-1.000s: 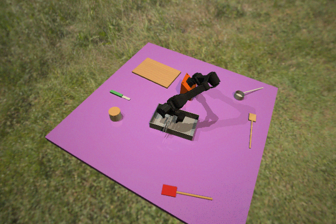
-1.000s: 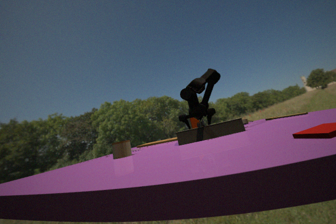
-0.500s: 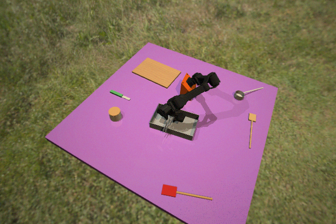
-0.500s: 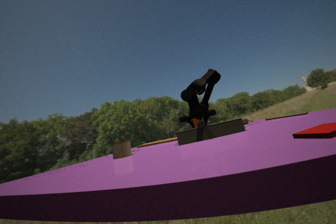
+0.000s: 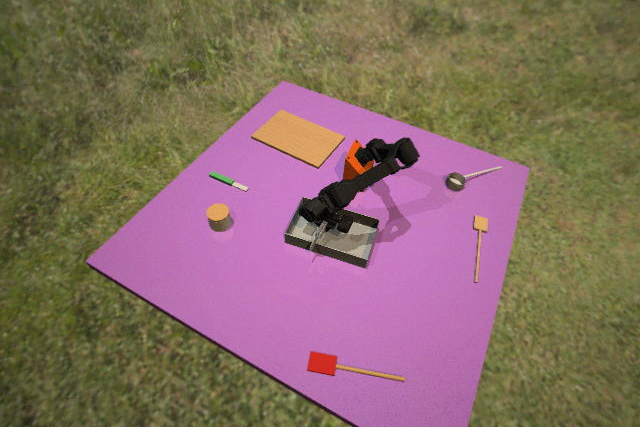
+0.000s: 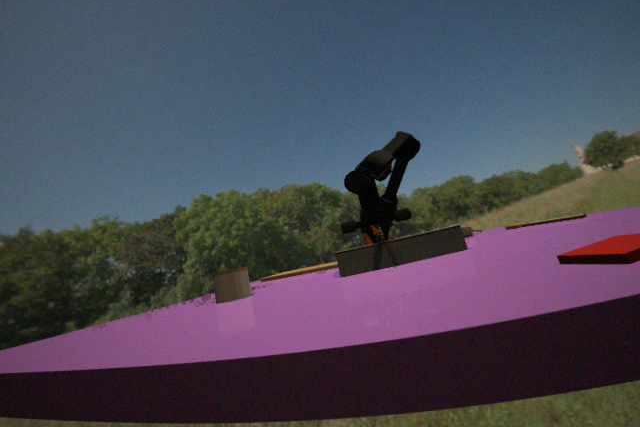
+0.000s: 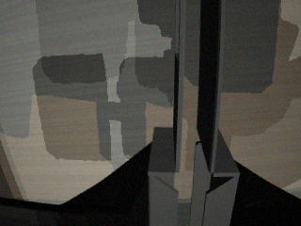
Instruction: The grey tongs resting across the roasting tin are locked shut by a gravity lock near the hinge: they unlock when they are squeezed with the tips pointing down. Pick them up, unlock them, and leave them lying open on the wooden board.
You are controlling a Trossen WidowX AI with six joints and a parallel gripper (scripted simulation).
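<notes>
Right now my gripper tip is 1 cm past the grey roasting tin and 3 cm to the right of it. From my gripper tip the other things lie so: cork-lidded jar (14 cm ahead, 37 cm to the right); green-handled knife (5 cm behind, 45 cm to the right, 2 cm below); red spatula (40 cm ahead, 27 cm to the left, 2 cm below).
</notes>
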